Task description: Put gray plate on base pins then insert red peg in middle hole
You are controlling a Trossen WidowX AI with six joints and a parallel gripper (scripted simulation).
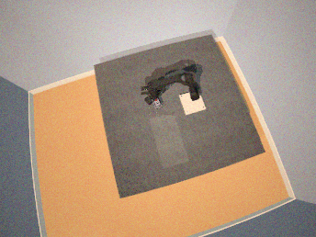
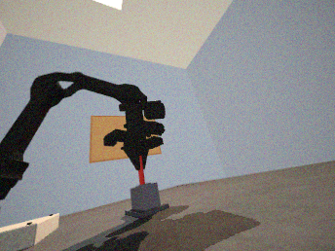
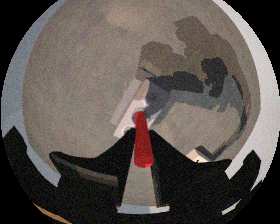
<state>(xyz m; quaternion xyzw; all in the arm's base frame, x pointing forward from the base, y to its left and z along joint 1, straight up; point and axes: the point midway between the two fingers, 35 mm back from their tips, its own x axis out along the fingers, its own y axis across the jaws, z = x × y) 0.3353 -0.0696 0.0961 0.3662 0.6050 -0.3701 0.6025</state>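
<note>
Right now my gripper tip is right at the red peg. The rest, counted from my gripper tip: gray plate 5 cm below; then base 9 cm below.
</note>
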